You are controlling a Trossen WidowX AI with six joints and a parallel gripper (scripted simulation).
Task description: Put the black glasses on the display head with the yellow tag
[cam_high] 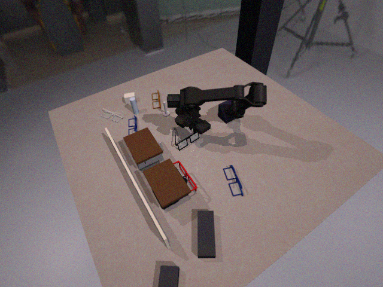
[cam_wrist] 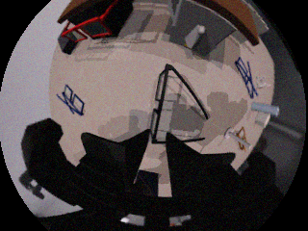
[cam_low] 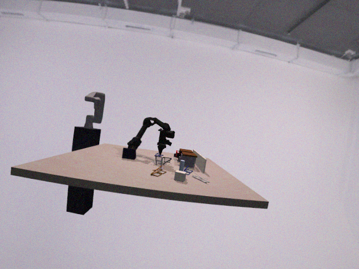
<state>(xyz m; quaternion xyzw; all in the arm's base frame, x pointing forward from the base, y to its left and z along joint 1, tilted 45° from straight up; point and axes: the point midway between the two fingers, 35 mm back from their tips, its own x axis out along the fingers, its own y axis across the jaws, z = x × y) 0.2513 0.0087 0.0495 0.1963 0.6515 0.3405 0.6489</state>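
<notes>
Now: the black glasses 20 mm ahead of my gripper tip, 50 mm to the right of it and 40 mm below it. Also, from my gripper tip: long white wall strip (340 mm ahead, 110 mm to the left, 10 mm below); then thin white post (40 mm ahead, 240 mm to the right, 40 mm below); then light blue cylinder (180 mm ahead, 340 mm to the right, 10 mm below).
</notes>
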